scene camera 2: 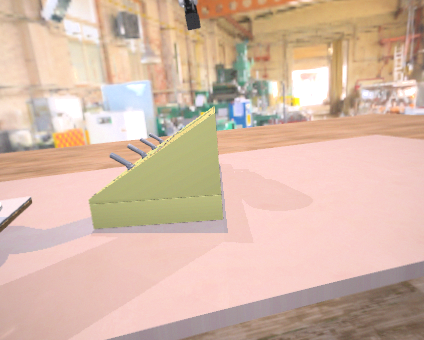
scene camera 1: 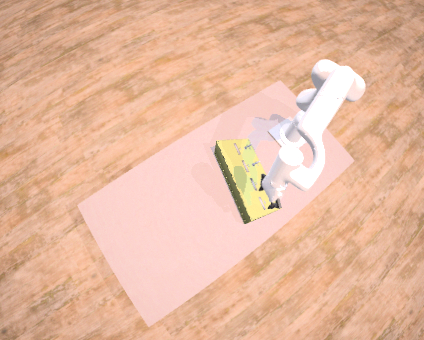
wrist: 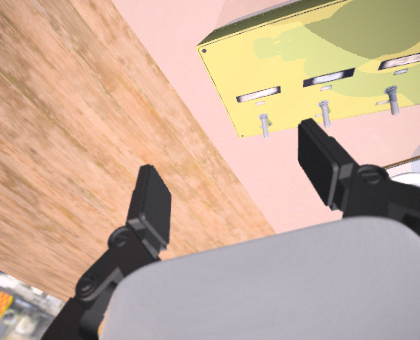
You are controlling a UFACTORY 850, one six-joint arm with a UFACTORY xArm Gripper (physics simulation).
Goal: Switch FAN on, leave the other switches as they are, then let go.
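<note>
A yellow wedge-shaped switch box (scene camera 1: 256, 212) (scene camera 2: 170, 175) (wrist: 225, 75) stands on the pink table top. In the wrist view three grey lever switches show in a row on its sloped face: an end lever (wrist: 265, 126), a middle lever (wrist: 325, 114) and another lever (wrist: 393, 101). Several levers stick out of the slope in scene camera 2. The labels above them are too blurred to read, so I cannot tell which is FAN. My gripper (scene camera 1: 268, 194) (wrist: 227, 160) is open and empty, high above the box's near end. Part of a black finger (scene camera 2: 192, 19) shows at the top of scene camera 2.
The pink table top (scene camera 1: 150, 240) (scene camera 2: 325, 240) (wrist: 175, 60) has its edge close to the box's near end. The white arm (scene camera 1: 325, 105) reaches in from its base plate (scene camera 1: 276, 132) behind the box. Wooden floor (scene camera 1: 75, 75) surrounds the table.
</note>
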